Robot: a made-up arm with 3 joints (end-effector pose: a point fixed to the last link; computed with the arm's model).
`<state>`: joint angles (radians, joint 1 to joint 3).
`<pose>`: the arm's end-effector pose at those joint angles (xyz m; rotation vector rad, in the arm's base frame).
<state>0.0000 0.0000 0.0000</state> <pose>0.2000 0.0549 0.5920 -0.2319 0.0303 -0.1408</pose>
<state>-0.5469 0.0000 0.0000</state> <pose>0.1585 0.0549 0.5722 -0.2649 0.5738 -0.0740</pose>
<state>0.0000 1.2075 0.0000</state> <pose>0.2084 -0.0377 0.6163 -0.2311 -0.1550 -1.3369</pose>
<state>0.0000 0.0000 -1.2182</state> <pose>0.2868 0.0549 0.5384 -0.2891 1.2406 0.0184</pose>
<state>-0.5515 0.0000 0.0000</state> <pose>0.1582 0.0549 0.5721 -0.2652 0.5784 -0.0734</pose>
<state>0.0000 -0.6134 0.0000</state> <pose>0.1571 0.0823 0.5870 -0.2104 0.1195 0.4671</pose>
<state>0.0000 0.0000 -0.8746</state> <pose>0.2701 0.0549 0.5639 -0.2791 0.8994 -0.0304</pose>
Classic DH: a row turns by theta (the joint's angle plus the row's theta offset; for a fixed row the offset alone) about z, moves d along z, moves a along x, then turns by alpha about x. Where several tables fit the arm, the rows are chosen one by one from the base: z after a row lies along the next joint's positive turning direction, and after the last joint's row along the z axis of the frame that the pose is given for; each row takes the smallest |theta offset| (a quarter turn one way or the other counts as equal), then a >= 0, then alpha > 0; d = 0 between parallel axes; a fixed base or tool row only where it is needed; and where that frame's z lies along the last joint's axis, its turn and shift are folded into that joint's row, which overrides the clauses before.
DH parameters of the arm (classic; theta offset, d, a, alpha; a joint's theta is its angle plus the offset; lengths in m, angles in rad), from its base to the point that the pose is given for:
base (fixed): 0 0.656 0.144 1.5708
joint 1: -0.0556 -0.0163 -0.0065 1.3097
joint 2: 0 0.1546 0.0759 -1.3097
joint 3: 0.0082 -0.0579 -0.0092 -1.7997
tool (fixed): -0.1469 0.091 0 0

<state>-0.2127 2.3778 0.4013</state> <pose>0.1417 -0.0595 0.6140 -0.8790 -0.5195 -2.4220</pose>
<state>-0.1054 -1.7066 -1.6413</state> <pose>0.0157 0.1306 0.5088 -1.5162 1.4471 1.6165</pose>
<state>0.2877 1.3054 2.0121</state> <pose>0.2616 -0.0078 0.4995 -1.2380 -2.2610 -1.3620</pose>
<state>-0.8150 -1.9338 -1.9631</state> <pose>-0.0876 0.0931 0.6449 1.2640 -1.4161 -2.2165</pose>
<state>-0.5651 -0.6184 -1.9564</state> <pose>0.0945 0.1308 0.4532 -0.7502 2.4824 0.9060</pose>
